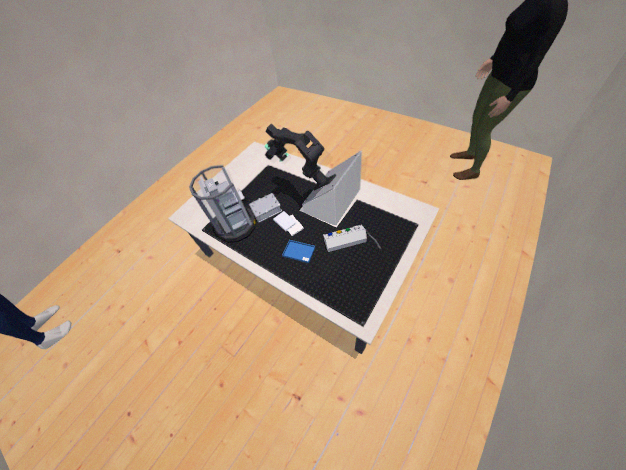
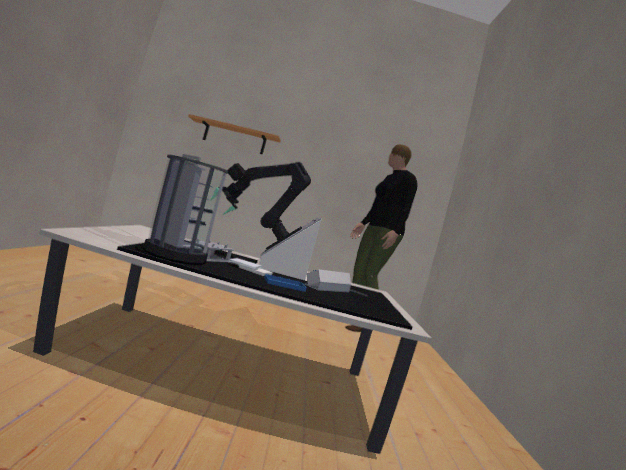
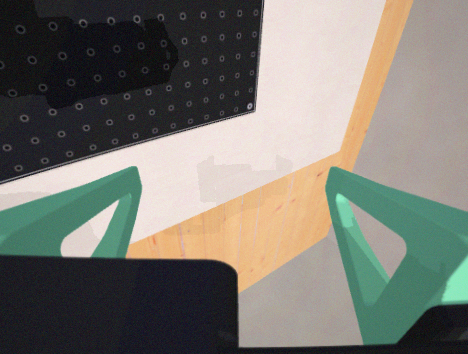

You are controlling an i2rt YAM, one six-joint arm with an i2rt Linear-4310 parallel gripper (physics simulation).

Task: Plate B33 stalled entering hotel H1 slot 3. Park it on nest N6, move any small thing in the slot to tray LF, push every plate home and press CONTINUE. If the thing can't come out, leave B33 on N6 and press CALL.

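Where they show: gripper, fingertip midpoint: (image 1: pixel 274 155) (image 3: pixel 233 177); arm's base at its link origin: (image 1: pixel 324 183) (image 2: pixel 284 238).
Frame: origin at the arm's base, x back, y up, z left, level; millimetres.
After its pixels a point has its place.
Note:
My gripper (image 1: pixel 276 152) {x -11, y 64, z -372 mm} (image 2: pixel 217 205) {x -11, y 64, z -372 mm} (image 3: pixel 233 177) {x -11, y 64, z -372 mm} is open, with green fingers wide apart and empty. It hangs high above the back left of the table, apart from the hotel tower. The round grey-framed hotel tower (image 1: pixel 235 234) {x -525, y -87, z -264 mm} (image 2: pixel 176 252) {x -570, y -114, z -312 mm} stands at the left, with shelves inside; slot numbers, plate B33 and any small thing in a slot cannot be made out. A grey box-like unit (image 1: pixel 264 206) {x -276, y -90, z -263 mm} stands beside it. White flat pieces (image 1: pixel 287 223) {x -286, y -122, z -77 mm} lie next to that. A blue tray (image 1: pixel 298 250) {x -387, y -148, z 80 mm} (image 2: pixel 285 282) {x -349, y -148, z 87 mm} lies near the front. The button box (image 1: pixel 345 239) {x -219, y -90, z 280 mm} (image 2: pixel 331 281) {x -247, y -108, z 270 mm} has coloured buttons; labels are unreadable.
The arm rises from a grey wedge stand (image 1: pixel 348 194) {x 35, y -51, z 141 mm} (image 2: pixel 293 257) {x -131, y -63, z 76 mm} at the table's back middle. A black perforated mat (image 1: pixel 384 263) {x -205, y -150, z 512 mm} (image 3: pixel 215 60) {x -10, y -150, z -490 mm} covers most of the white table (image 1: pixel 399 194) {x 291, y -163, z 359 mm} (image 3: pixel 300 75) {x 29, y -163, z -669 mm}. A cable trails from the button box. A person (image 1: pixel 520 55) (image 2: pixel 394 202) stands behind the table.

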